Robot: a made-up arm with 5 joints. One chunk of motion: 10 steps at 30 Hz.
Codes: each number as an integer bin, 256 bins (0 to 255) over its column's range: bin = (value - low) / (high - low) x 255, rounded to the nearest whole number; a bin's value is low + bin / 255 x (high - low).
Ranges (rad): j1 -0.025..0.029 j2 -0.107..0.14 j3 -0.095..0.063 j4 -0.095..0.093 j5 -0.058..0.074
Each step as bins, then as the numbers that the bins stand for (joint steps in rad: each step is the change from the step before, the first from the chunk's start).
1 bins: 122 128 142 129 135
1 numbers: 0.00084 0.01698 -0.00702 0.00011 0.01188
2 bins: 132 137 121 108 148
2 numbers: 0.00295 0.02570 -0.02003 -0.01538 0.01861
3 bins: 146 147 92 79 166
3 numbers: 0.00592 0.03539 -0.03800 -0.03676 0.02793
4 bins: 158 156 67 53 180
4 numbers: 0.00846 0.04411 -0.05349 -0.05593 0.03518
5 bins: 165 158 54 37 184
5 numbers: 0.00994 0.04604 -0.06154 -0.06772 0.03725
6 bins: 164 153 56 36 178
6 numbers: 0.00973 0.04120 -0.06030 -0.06846 0.03414
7 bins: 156 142 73 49 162
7 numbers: 0.00804 0.03055 -0.04977 -0.05887 0.02586
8 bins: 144 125 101 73 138
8 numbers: 0.00549 0.01408 -0.03242 -0.04118 0.01344
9 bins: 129 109 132 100 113
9 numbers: 0.00232 -0.00142 -0.01321 -0.02127 0.00049
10 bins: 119 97 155 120 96
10 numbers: 0.00020 -0.01304 0.00104 -0.00653 -0.00831
